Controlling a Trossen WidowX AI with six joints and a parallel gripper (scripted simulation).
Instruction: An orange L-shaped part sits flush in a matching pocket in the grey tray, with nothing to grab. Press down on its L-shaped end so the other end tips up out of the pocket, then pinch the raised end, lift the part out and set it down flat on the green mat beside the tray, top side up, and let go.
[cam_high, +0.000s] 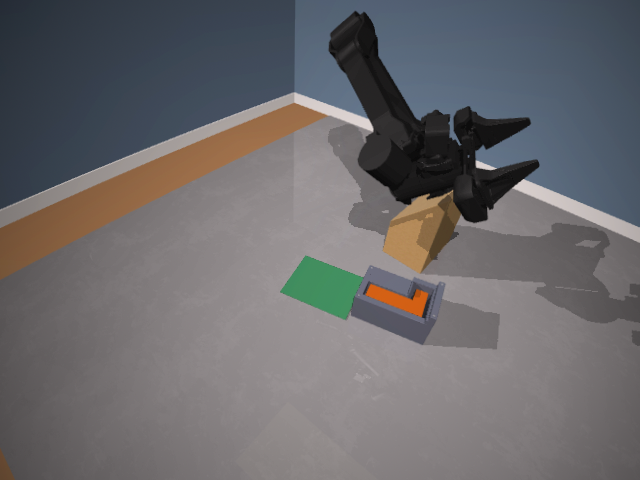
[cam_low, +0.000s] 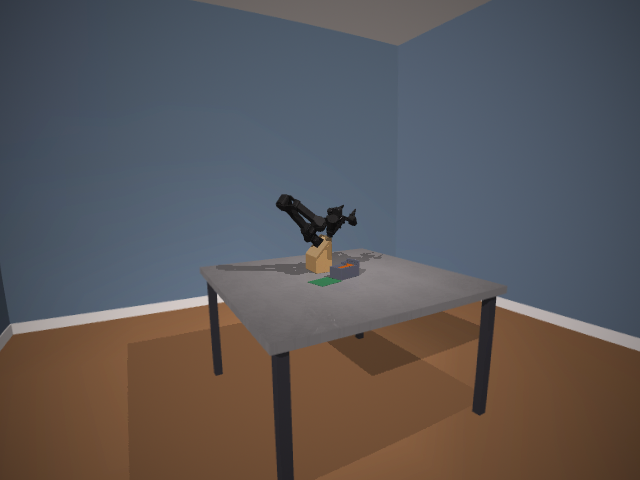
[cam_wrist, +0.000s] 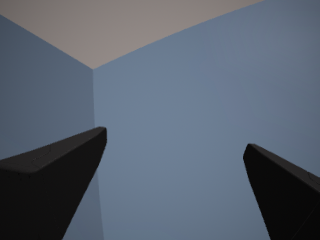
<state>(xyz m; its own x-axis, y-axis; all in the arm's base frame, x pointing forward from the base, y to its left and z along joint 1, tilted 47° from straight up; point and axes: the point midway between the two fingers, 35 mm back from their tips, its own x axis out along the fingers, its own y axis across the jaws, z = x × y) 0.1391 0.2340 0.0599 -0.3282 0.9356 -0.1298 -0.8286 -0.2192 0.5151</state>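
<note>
The orange L-shaped part lies 80 mm ahead of my gripper tip, 60 mm to the right of it and 340 mm below it. Round my gripper tip: green mat 140 mm ahead, 220 mm to the right, 400 mm below.
</note>
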